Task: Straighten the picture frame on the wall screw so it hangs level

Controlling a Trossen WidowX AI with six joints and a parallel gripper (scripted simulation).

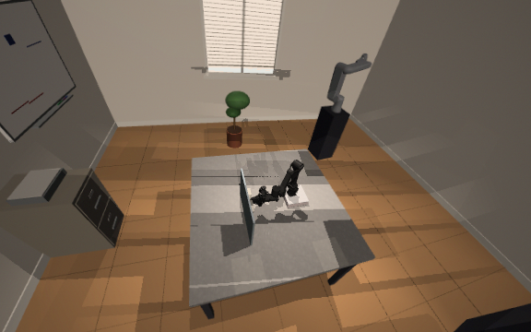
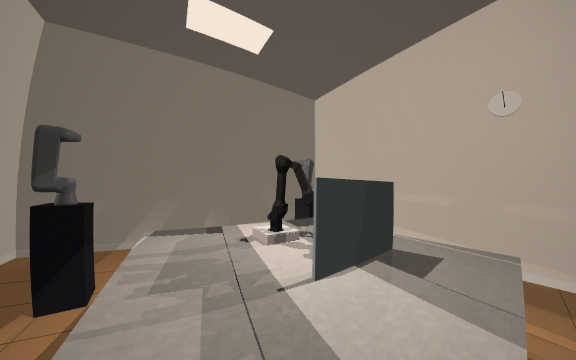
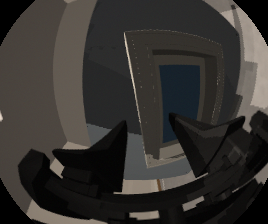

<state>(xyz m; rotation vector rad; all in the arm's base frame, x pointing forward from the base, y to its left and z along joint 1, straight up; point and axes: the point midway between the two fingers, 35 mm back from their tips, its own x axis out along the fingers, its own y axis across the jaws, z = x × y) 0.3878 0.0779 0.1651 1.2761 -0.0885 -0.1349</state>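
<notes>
My gripper tip is 20 mm to the left of the picture frame and 50 mm above it. Round my gripper tip: grey wall panel (20 mm ahead, 10 mm to the right, 60 mm below).
</notes>
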